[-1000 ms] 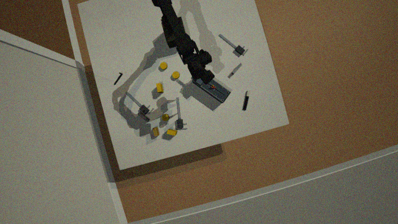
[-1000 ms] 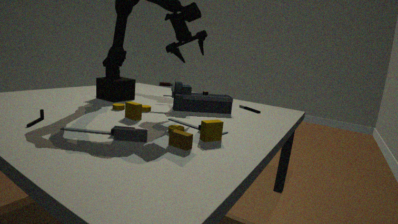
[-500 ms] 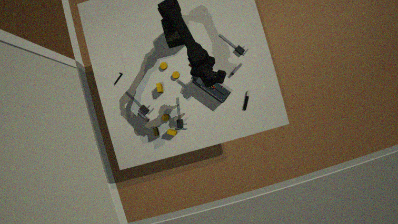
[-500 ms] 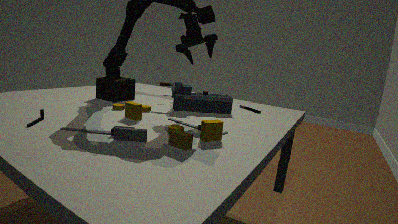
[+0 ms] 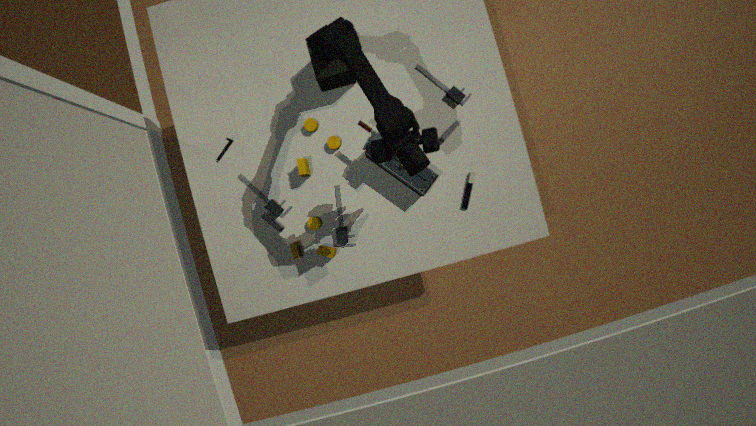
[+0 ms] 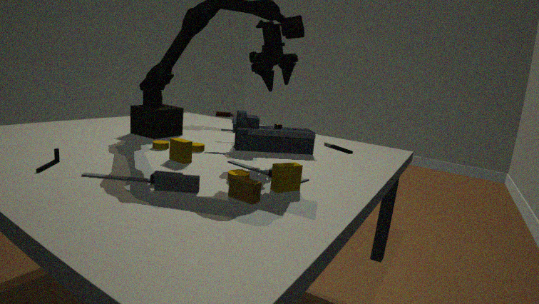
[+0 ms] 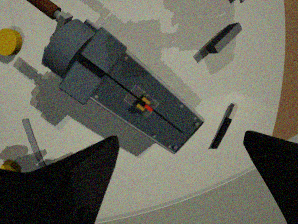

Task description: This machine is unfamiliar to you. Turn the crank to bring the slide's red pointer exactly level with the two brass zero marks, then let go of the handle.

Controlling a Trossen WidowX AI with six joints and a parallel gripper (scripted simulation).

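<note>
Right now the slide is 130 mm below my gripper tip and 20 mm ahead of it. Also, from my gripper tip: black l-shaped key (580 mm to the right, 350 mm behind, 200 mm below); black bar (210 mm below, 200 mm to the left, 180 mm ahead); brown crank handle (160 mm behind, 100 mm below, 80 mm to the right).
</note>
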